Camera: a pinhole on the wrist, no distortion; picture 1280 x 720 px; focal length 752.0 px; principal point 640.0 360.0 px. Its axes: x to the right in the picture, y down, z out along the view. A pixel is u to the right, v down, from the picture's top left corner.
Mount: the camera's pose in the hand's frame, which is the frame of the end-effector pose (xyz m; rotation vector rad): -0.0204 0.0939 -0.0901 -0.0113 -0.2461 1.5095
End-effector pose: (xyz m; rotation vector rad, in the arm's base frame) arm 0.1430 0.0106 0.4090 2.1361 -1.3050 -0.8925
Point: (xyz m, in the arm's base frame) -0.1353 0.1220 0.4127
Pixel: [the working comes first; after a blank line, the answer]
In the camera's frame: 0.0607 0.1269 0.3043

790 674
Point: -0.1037 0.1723 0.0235
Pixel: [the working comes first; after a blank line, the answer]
In the camera's frame: -0.2029 -0.0041 0.5657

370 355
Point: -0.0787 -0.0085 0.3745
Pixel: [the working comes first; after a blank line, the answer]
In the camera's frame: 0.0624 -0.0169 0.2725

812 313
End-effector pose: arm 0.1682 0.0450 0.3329 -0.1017 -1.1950 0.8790
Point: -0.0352 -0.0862 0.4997
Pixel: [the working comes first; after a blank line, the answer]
In the camera's frame: -0.0952 -0.1157 0.3817

452 132
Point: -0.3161 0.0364 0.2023
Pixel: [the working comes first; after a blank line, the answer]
In the camera's frame: 0.2874 0.0693 0.4237

1150 483
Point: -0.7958 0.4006 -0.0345
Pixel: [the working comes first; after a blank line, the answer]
In the camera's frame: 0.9300 0.0734 0.5000

outside the picture
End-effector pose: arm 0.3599 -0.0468 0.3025 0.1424 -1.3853 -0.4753
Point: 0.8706 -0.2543 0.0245
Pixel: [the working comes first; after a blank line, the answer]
In the camera's frame: -0.3372 0.1536 -0.4275

behind the camera
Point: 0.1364 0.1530 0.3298
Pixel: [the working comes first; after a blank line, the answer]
In the camera's frame: 0.0923 0.0060 0.3418

843 373
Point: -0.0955 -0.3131 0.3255
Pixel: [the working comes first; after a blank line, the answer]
In the camera's frame: -0.3489 -0.2046 0.5206

136 64
